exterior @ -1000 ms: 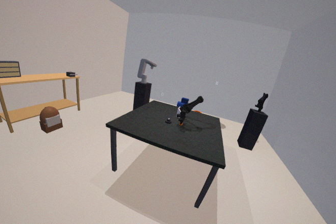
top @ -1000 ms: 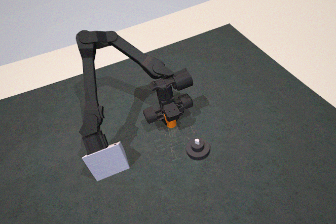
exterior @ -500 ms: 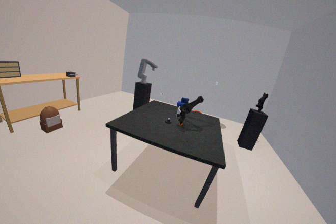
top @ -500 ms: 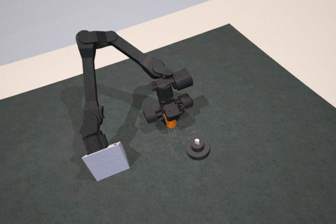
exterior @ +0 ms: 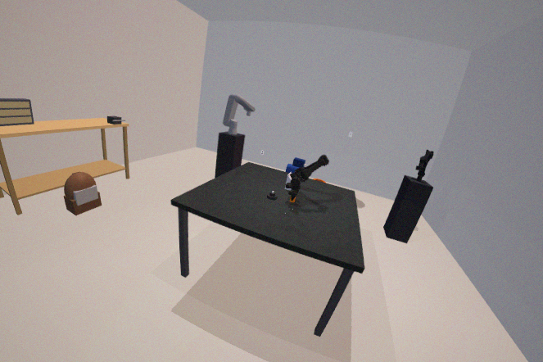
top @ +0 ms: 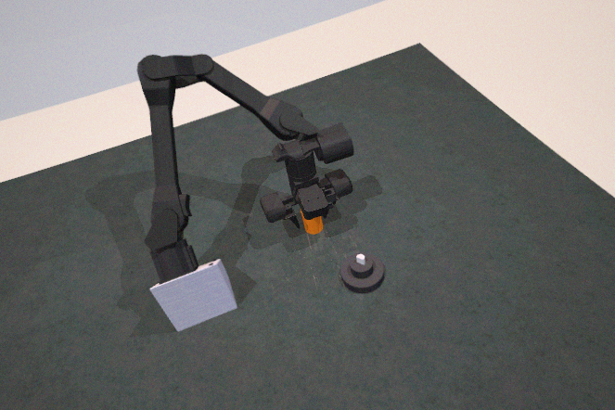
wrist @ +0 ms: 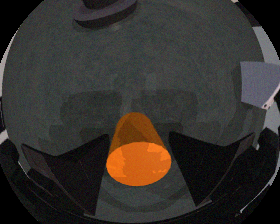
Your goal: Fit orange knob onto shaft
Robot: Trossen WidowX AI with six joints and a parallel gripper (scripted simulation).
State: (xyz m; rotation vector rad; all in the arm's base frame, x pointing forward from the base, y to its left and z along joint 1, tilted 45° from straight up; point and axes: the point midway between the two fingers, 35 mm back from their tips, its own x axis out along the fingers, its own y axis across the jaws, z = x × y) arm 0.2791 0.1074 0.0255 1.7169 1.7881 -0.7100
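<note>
Right now the orange knob is 20 mm above my gripper tip. From my gripper tip the other things lie so: dark round pedestal 50 mm ahead, 160 mm to the right, 10 mm above.
</note>
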